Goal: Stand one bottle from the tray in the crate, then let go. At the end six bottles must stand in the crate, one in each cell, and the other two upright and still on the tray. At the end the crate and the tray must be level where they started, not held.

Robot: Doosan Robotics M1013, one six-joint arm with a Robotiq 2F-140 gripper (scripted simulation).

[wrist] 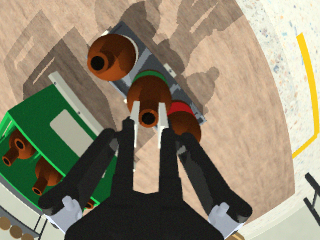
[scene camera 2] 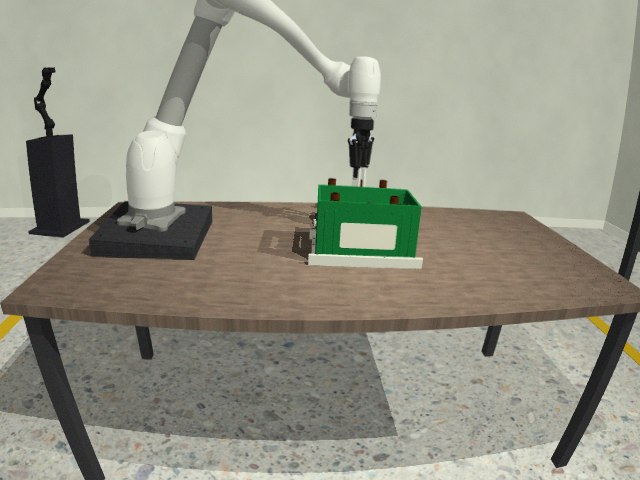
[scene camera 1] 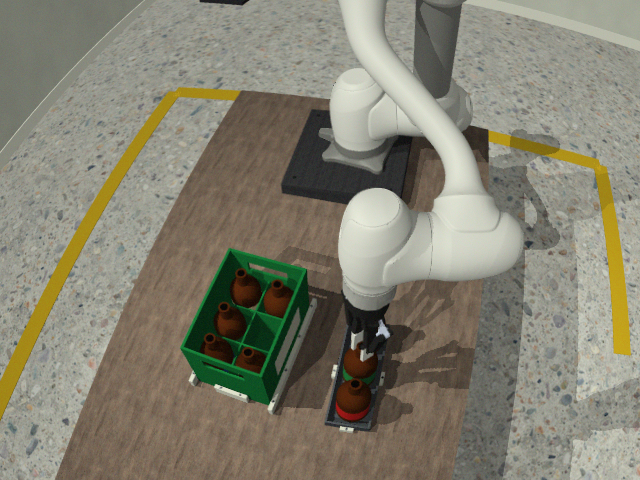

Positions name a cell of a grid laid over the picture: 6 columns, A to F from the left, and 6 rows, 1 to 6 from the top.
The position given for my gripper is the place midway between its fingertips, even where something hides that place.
my gripper: wrist C3; scene camera 2 D3; scene camera 1 D5
